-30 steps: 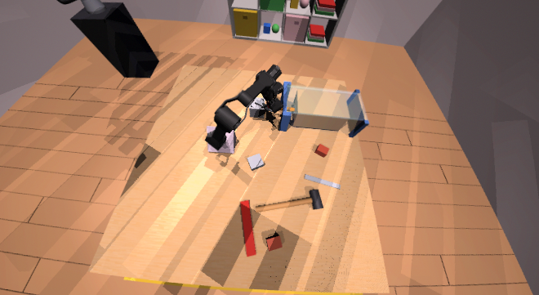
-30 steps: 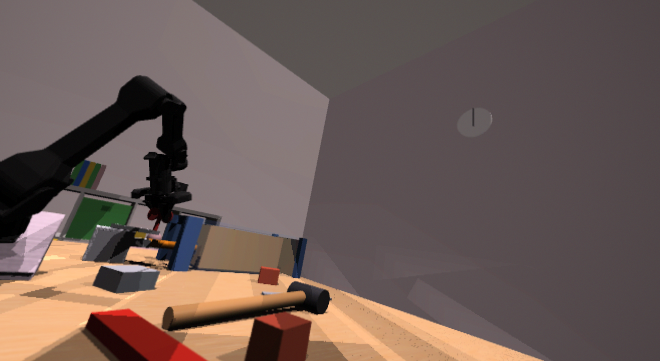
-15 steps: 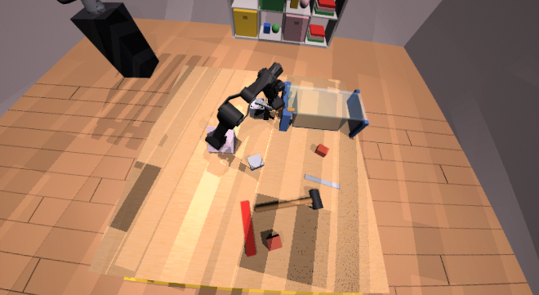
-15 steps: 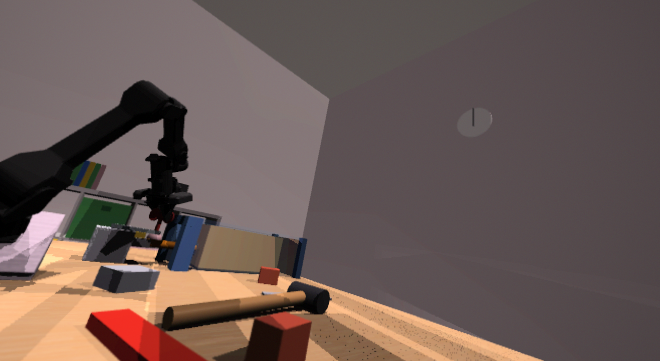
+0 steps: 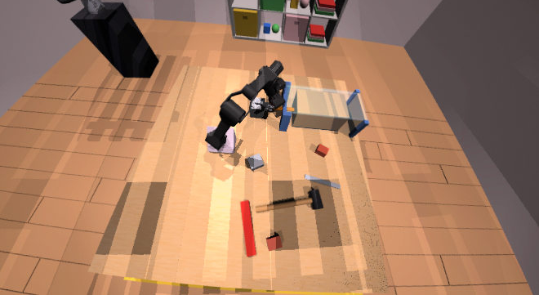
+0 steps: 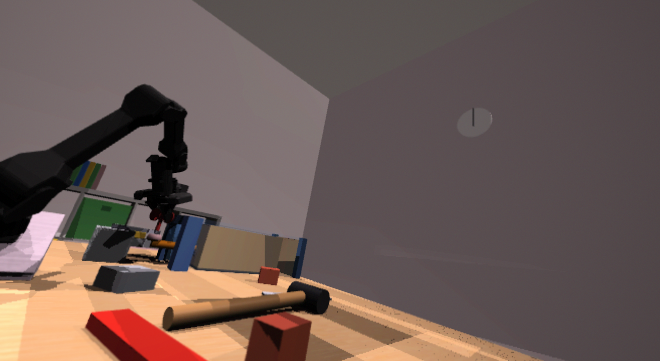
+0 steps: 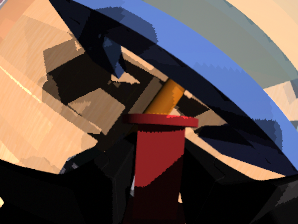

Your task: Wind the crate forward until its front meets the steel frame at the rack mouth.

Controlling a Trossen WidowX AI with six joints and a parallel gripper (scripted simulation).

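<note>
Now: gripper tip 50 mm past the winch handle and 30 mm above it. The rest, counted from my gripper tip: red grip: 10 mm behind, 10 mm to the right; then blue steel frame: 50 mm ahead, 30 mm below; then winch: 130 mm behind, 10 mm to the left, 100 mm below.
</note>
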